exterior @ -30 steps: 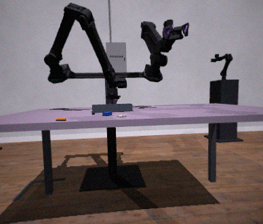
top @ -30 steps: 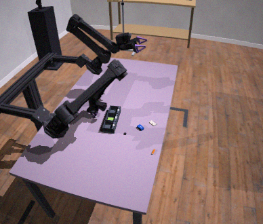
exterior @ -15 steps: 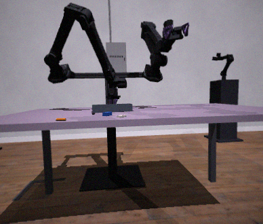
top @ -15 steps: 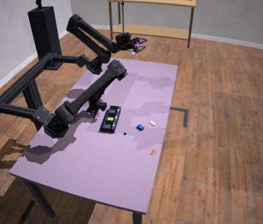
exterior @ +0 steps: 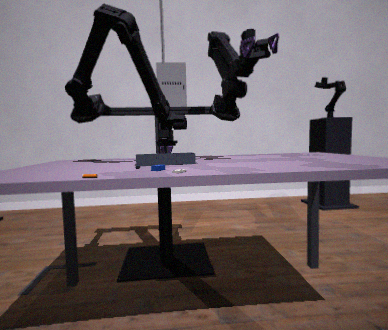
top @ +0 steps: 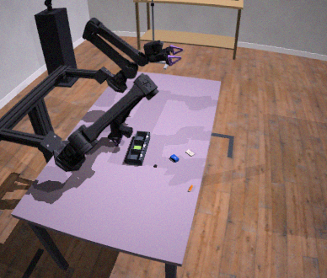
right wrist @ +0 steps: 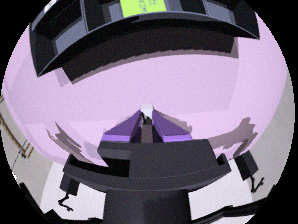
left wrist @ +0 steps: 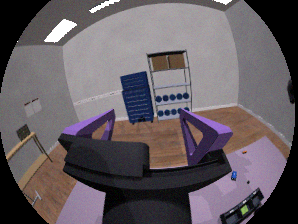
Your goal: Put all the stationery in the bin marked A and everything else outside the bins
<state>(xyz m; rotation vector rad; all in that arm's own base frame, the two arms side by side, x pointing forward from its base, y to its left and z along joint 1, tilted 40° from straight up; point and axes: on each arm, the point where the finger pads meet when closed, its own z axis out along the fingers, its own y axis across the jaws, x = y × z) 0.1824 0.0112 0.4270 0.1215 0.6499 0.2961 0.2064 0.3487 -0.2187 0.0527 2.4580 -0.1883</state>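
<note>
The dark bin lies 14 cm ahead of my right hand, 2 cm to the right of it and 1 cm above it. The rest, counted from my right hand: black item 27 cm ahead, 13 cm to the right, 1 cm below; then green item 14 cm ahead, 2 cm to the right; then blue item 36 cm ahead, 5 cm to the right.
</note>
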